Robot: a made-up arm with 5 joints.
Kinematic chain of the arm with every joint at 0, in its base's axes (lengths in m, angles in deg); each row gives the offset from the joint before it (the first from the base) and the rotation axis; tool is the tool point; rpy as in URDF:
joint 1: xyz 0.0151 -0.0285 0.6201 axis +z
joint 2: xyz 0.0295 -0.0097 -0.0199 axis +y
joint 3: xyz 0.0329 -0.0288 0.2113 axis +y
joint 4: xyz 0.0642 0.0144 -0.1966 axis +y
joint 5: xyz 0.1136 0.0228 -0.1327 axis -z
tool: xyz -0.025 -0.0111 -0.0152 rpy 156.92 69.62 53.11
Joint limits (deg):
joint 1: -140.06..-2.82
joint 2: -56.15..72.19
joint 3: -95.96..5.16
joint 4: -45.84..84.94
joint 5: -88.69..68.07
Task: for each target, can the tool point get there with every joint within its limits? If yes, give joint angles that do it. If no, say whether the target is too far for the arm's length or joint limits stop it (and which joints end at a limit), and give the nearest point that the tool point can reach.
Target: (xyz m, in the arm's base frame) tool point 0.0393 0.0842 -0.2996
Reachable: no: too far | nearest point 0.1617 -0.0623 0.2445 | short by 0.577 m
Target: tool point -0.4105 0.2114 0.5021
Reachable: no: joint limits stop it (at a limit: joint 2, joint 3, joint 5) | nearest point -0.1004 0.0366 0.5187 | short by 0.356 m
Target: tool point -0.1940 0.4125 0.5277
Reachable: no: joint limits stop it (at a limit: joint 2, joint 3, joint 5) | nearest point -0.0418 0.0915 0.5278 | short by 0.355 m
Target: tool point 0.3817 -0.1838 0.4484
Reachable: yes | joints -23.24 37.14 -65.91 37.16 30.73
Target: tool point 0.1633 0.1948 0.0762
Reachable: no: joint limits stop it (at a limit: joint 1, joint 2, joint 5) | nearest point 0.1866 -0.0192 0.2579 | short by 0.282 m
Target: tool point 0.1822 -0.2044 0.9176
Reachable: yes | joints -44.92 -45.01 -61.70 38.13 12.89
